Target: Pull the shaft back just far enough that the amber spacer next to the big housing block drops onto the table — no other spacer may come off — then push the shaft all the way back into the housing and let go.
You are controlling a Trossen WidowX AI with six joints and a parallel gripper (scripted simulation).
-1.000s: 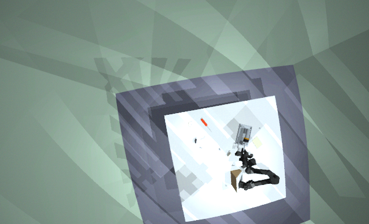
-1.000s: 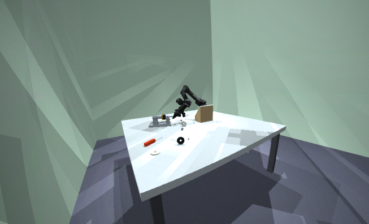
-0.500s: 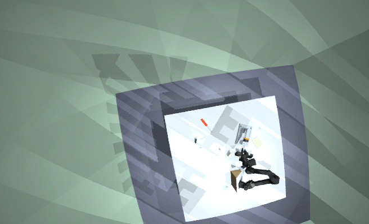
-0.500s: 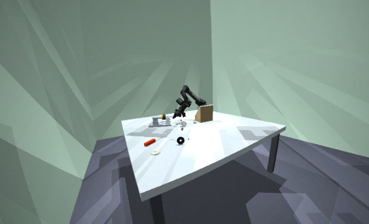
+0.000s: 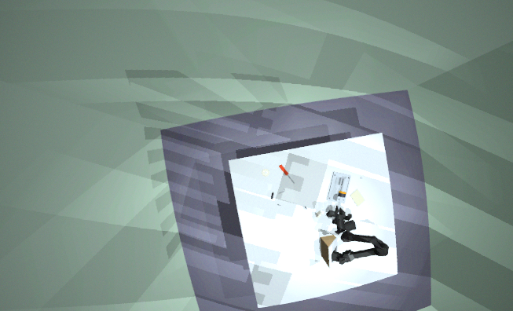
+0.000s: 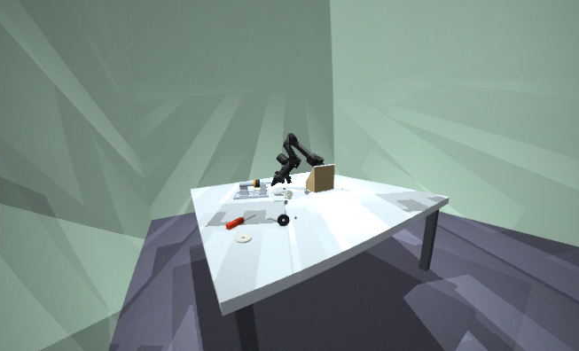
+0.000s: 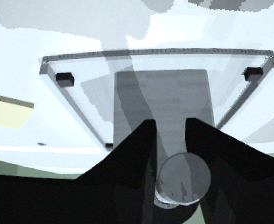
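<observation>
Now: gripper tip 5 cm short of the thin shaft, 2 cm to the left of it and 2 cm below it. Also, from my gripper tip: red-handled screwdriver: 34 cm to the left, 31 cm ahead, 5 cm below; then pale yellow square: 20 cm to the right, 5 cm below; then white washer: 50 cm to the left, 36 cm ahead, 5 cm below.
</observation>
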